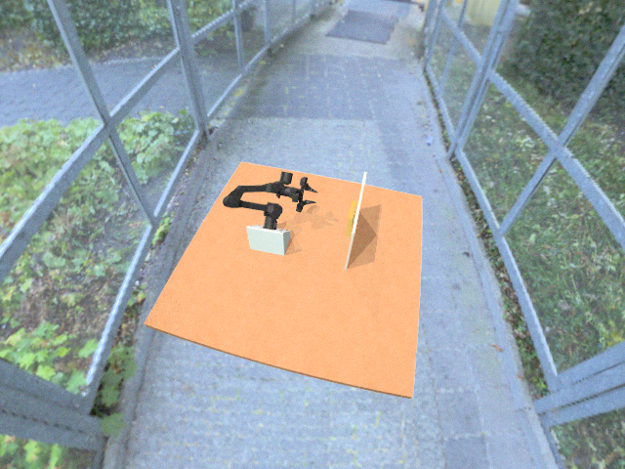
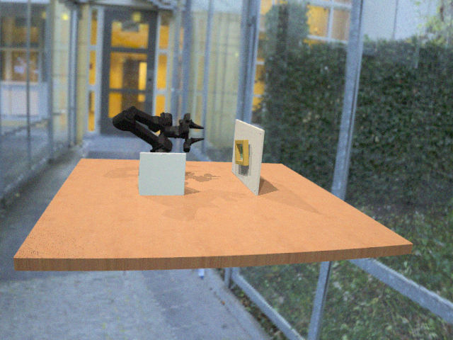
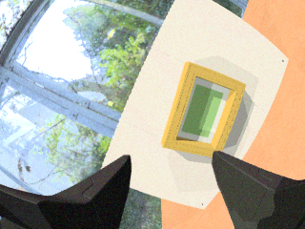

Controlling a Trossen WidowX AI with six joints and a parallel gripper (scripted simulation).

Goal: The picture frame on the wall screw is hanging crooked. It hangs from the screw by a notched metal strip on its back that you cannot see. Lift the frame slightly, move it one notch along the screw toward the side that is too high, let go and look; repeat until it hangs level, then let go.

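Right now the picture frame is 20 cm ahead of my gripper tip, 5 cm to the right of it and 8 cm below it.
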